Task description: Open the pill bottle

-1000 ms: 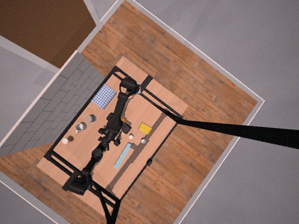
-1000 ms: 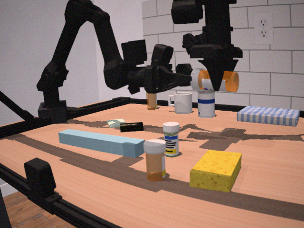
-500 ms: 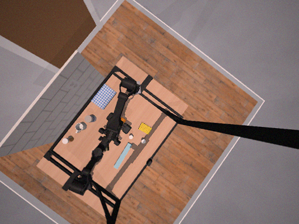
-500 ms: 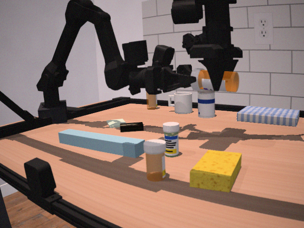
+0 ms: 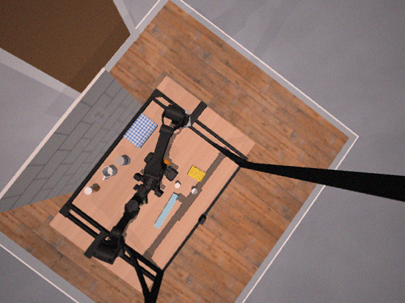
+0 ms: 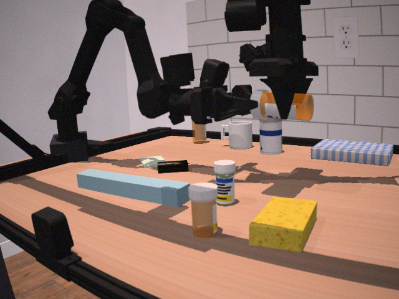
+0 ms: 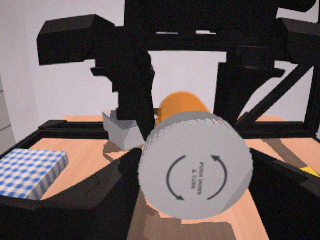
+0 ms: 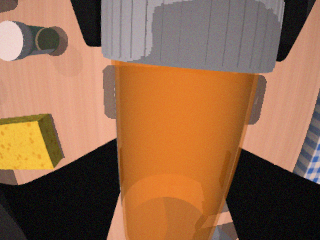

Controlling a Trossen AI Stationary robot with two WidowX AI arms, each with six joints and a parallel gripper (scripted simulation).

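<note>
Now: left hand 3 cm to the left of the white ribbed cap. From my left hand the other things lie so: green-labelled bottle: 13 cm behind, 11 cm below; then black block: 2 cm ahead, 18 cm to the left, 14 cm below; then long light blue box: 15 cm behind, 18 cm to the left, 13 cm below.
My right gripper is now 10 mm short of the white ribbed cap, 50 mm to the right of it and 10 mm above it. The rest, counted from my right hand: green-labelled bottle 120 mm behind, 80 mm to the left, 120 mm below; then black block 30 mm ahead, 260 mm to the left, 150 mm below; then long light blue box 130 mm behind, 260 mm to the left, 140 mm below.
</note>
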